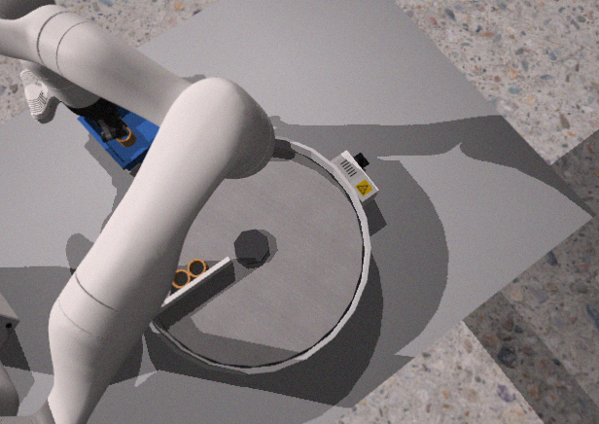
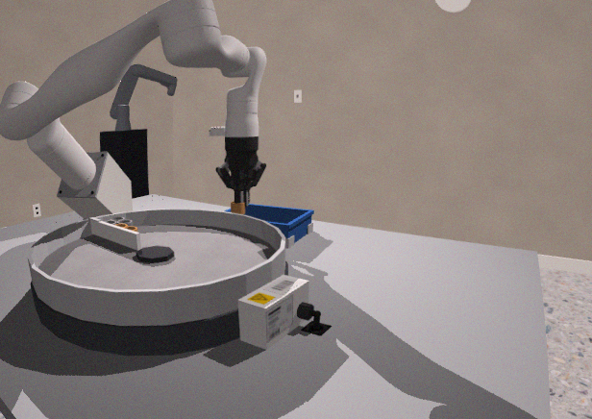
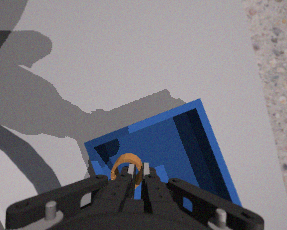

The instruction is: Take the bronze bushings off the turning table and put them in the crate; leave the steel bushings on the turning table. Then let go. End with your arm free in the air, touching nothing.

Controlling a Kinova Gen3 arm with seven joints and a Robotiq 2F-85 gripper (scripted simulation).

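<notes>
My hand is 40 mm short of the blue crate, 30 mm to the right of it and 60 mm above it. From my hand the other things lie so: round turning table 50 mm ahead, 340 mm to the right, 30 mm below.
</notes>
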